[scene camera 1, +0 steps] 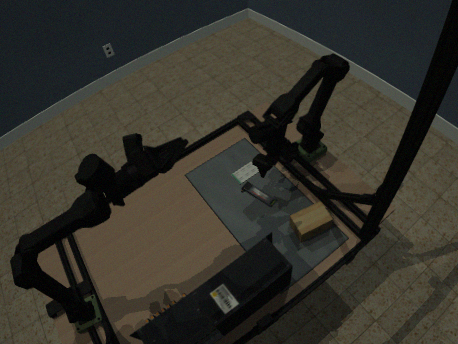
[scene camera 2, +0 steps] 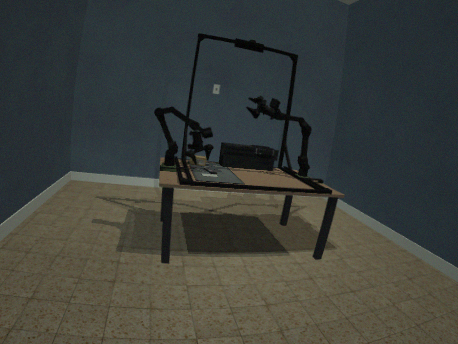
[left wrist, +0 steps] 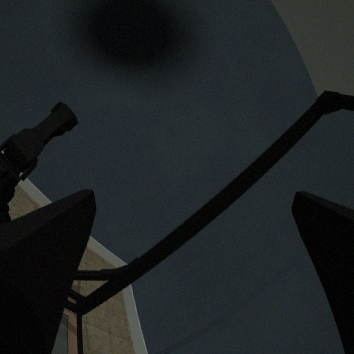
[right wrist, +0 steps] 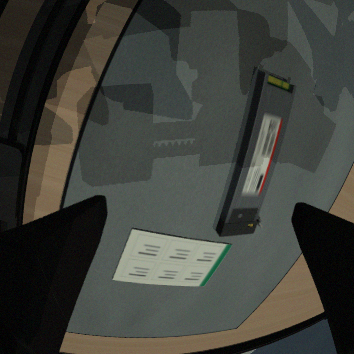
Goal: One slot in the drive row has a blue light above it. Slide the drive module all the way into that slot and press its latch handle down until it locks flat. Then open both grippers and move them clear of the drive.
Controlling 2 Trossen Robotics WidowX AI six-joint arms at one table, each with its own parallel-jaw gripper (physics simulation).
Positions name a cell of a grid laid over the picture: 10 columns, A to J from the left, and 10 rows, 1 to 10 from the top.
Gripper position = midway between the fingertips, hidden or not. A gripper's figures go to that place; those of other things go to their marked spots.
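My left gripper (scene camera 1: E5) is 69 cm from the lens, while my right gripper (scene camera 1: F5) is 116 cm from the lens. So my left gripper is nearer to the lens than my right gripper.
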